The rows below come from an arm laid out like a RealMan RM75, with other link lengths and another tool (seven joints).
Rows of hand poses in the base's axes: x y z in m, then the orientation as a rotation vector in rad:
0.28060, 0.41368, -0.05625, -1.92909, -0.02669, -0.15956
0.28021, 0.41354, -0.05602, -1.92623, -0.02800, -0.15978
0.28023, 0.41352, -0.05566, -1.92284, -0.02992, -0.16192
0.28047, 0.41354, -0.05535, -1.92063, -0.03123, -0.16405
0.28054, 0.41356, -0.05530, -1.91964, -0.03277, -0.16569
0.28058, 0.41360, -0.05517, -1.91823, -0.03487, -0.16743
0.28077, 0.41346, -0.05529, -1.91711, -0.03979, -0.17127
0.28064, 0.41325, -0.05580, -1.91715, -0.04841, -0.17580
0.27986, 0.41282, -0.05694, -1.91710, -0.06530, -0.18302
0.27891, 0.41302, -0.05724, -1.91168, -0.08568, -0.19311
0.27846, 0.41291, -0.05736, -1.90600, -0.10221, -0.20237
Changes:
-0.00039, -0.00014, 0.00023, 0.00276, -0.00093, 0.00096
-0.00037, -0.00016, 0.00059, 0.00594, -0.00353, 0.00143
-0.00013, -0.00014, 0.00090, 0.00798, -0.00577, 0.00143
-0.00006, -0.00012, 0.00095, 0.00881, -0.00771, 0.00176
-0.00002, -0.00008, 0.00108, 0.01001, -0.01002, 0.00245
0.00017, -0.00022, 0.00096, 0.01066, -0.01515, 0.00408
0.00004, -0.00043, 0.00045, 0.00985, -0.02248, 0.00789
-0.00074, -0.00086, -0.00069, 0.00839, -0.03570, 0.01617
-0.00169, -0.00066, -0.00099, 0.01179, -0.05294, 0.02578
-0.00214, -0.00077, -0.00111, 0.01566, -0.06777, 0.03312

